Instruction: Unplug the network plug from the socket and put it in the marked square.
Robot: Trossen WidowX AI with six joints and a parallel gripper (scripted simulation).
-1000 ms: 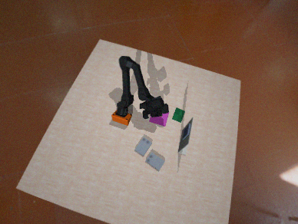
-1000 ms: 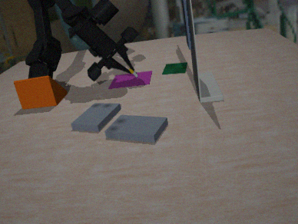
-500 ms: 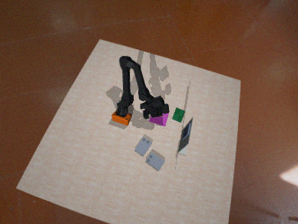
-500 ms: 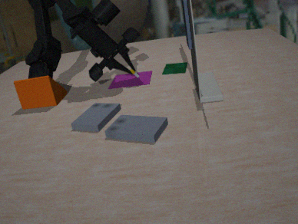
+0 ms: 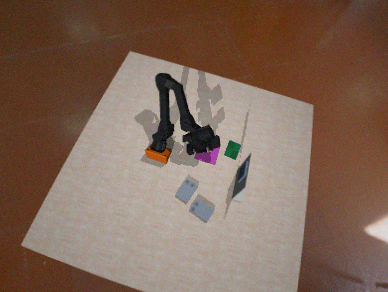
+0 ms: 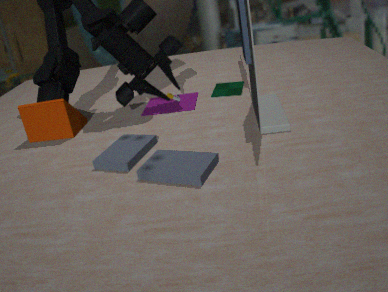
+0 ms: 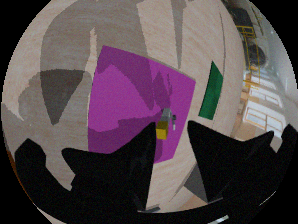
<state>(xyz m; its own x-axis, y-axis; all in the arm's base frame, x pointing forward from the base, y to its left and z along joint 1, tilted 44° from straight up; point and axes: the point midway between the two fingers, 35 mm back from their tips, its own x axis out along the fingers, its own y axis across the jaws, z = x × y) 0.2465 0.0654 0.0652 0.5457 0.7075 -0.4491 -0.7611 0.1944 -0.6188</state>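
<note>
Now: the plug 10 mm below my gripper tip. Also, from my gripper tip: purple square: 10 mm behind, 10 mm to the right, 20 mm below; panel: 190 mm ahead, 130 mm to the right, 90 mm above.
</note>
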